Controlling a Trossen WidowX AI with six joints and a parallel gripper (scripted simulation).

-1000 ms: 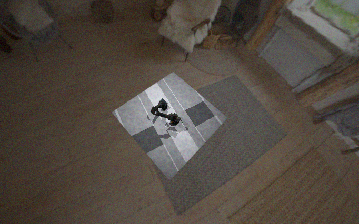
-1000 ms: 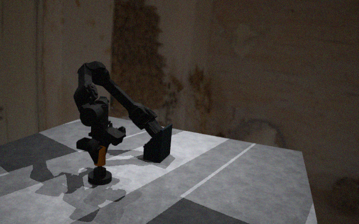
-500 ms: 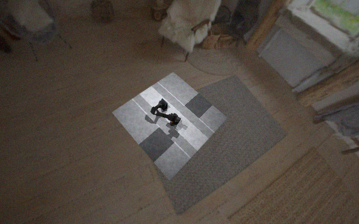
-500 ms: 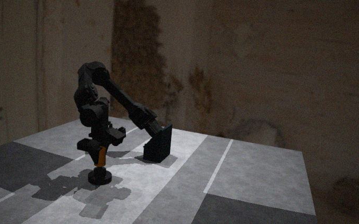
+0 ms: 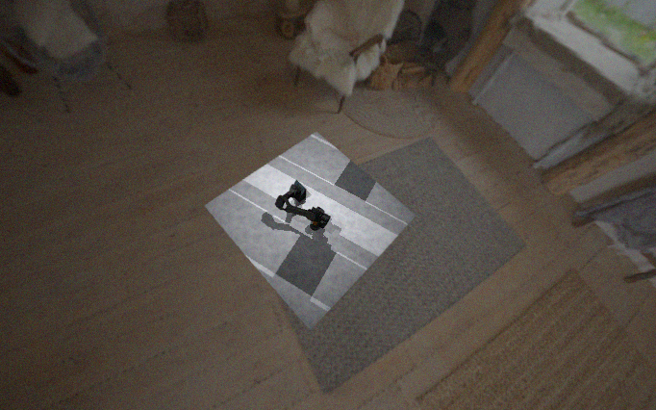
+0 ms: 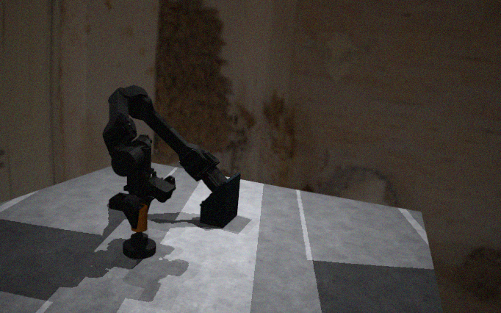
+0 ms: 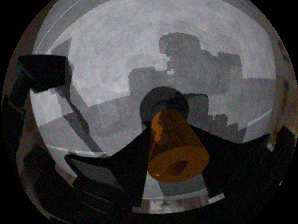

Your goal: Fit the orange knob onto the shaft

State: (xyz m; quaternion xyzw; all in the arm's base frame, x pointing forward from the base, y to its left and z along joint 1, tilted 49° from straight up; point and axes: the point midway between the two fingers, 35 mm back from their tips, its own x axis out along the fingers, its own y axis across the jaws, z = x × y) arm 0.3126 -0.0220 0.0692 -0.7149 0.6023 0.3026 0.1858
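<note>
Right now my gripper tip is 20 mm below the orange knob. Round my gripper tip: dark round pedestal 40 mm below.
</note>
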